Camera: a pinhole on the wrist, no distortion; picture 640 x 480 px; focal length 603.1 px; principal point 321.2 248.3 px. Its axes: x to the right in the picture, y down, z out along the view. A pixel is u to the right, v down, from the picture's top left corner.
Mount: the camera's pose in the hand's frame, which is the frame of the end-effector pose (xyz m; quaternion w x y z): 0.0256 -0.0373 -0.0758 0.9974 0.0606 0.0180 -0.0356
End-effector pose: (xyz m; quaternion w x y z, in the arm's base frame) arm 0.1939 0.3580 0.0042 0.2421 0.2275 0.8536 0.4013
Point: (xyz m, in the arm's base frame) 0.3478 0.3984 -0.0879
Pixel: 36 347
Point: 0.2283 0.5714 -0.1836
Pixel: 509 368
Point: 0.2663 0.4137 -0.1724
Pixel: 286 184
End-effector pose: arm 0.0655 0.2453 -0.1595 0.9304 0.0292 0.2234 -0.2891
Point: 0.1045 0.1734 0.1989
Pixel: 137 270
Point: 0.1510 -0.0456 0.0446
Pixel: 484 48
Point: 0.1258 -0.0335 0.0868
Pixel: 407 50
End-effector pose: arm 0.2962 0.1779 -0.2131 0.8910 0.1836 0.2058 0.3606
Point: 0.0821 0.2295 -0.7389
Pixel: behind the camera
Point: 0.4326 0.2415 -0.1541
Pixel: 608 447
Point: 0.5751 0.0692 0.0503
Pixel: 326 233
